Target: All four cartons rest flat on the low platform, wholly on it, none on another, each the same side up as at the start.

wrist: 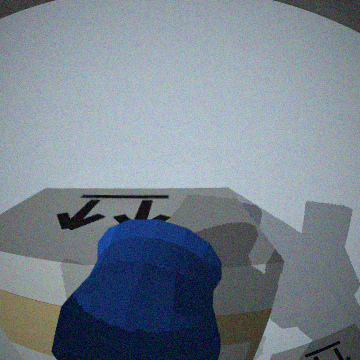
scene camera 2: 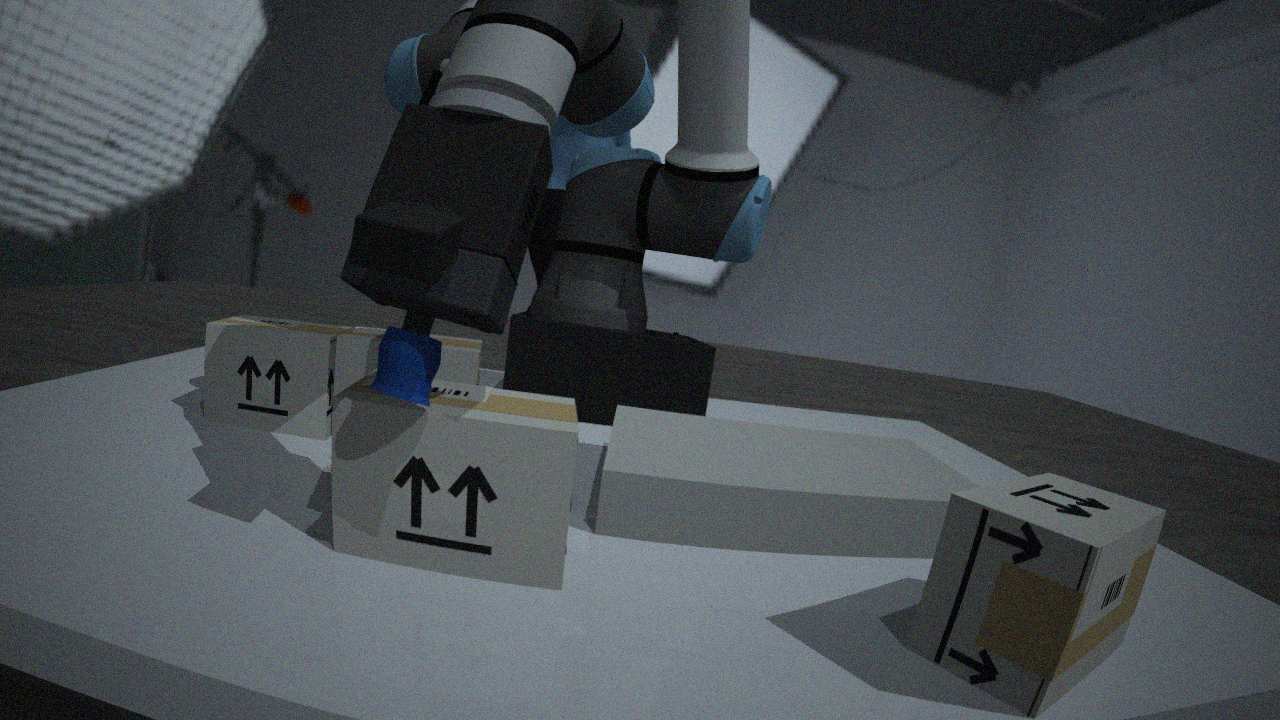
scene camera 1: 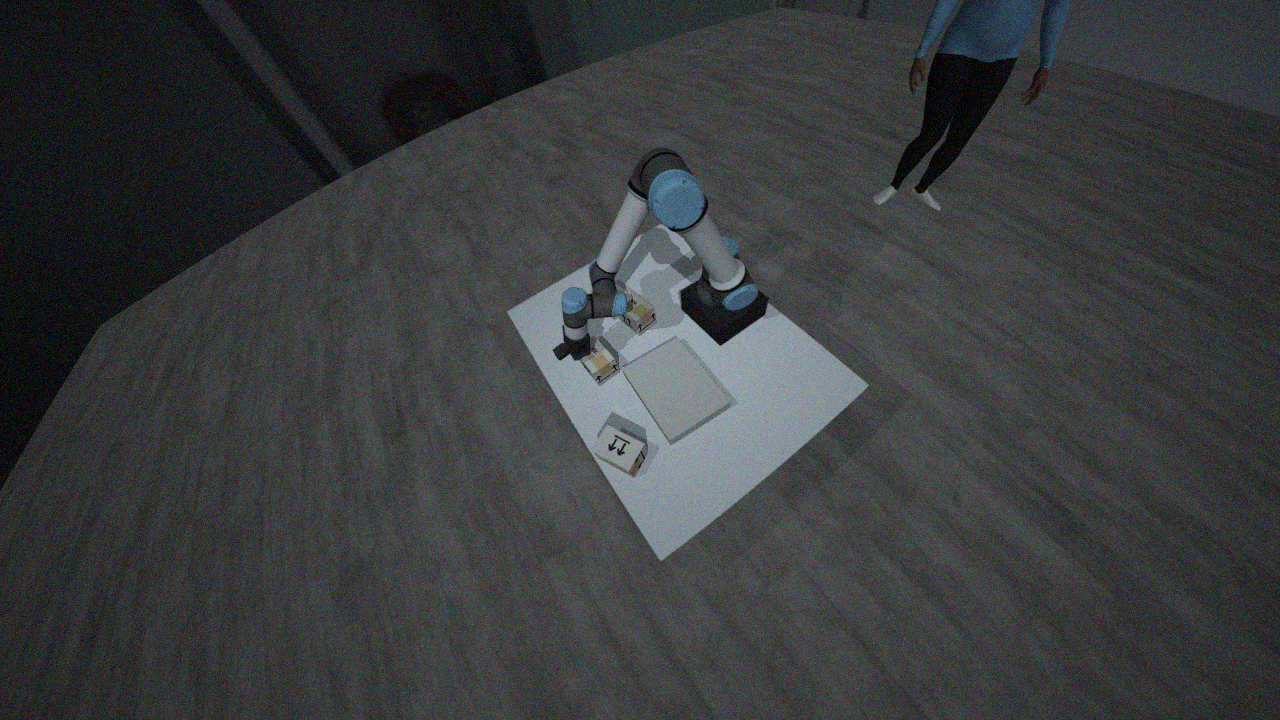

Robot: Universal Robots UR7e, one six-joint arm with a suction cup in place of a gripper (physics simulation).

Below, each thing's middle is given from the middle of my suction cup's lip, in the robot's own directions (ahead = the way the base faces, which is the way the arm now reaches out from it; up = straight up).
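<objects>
Counting from my suction cup, I find the low grey platform [scene camera 1: 679,394] 26 cm to the left, 9 cm below and 23 cm behind.
</objects>
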